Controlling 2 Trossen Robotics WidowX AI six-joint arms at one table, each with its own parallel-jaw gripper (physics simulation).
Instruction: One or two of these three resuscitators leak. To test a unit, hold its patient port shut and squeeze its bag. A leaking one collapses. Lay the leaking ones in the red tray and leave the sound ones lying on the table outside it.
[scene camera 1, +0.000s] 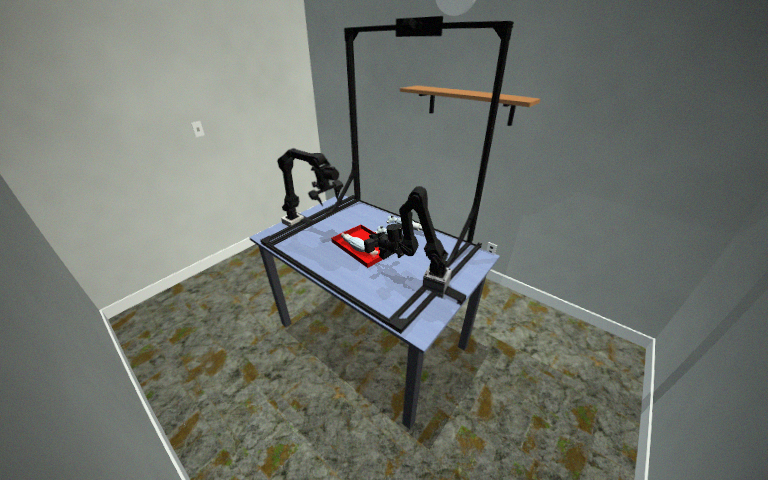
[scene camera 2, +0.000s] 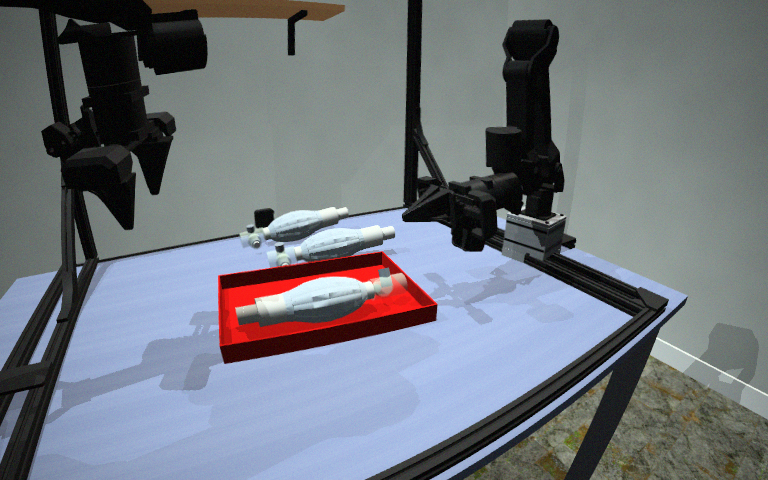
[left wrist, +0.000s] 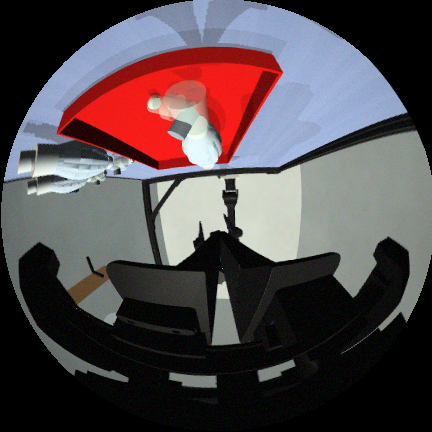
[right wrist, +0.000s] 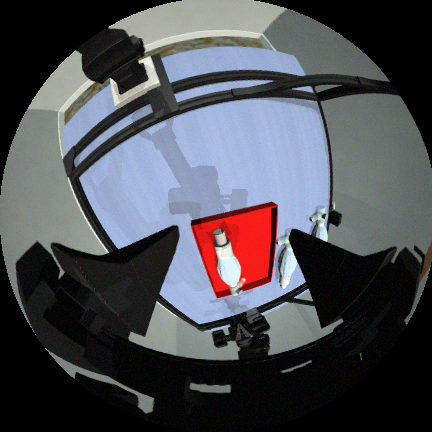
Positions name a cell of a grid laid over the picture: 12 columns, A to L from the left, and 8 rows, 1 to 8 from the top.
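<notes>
A red tray (scene camera 2: D6), (scene camera 1: F5), (left wrist: D3), (right wrist: H5) is part of the scene. The robot's left gripper (scene camera 2: G4), (left wrist: G5), (right wrist: G6) can be seen as well, and so can the right gripper (scene camera 2: C4), (right wrist: G5).
</notes>
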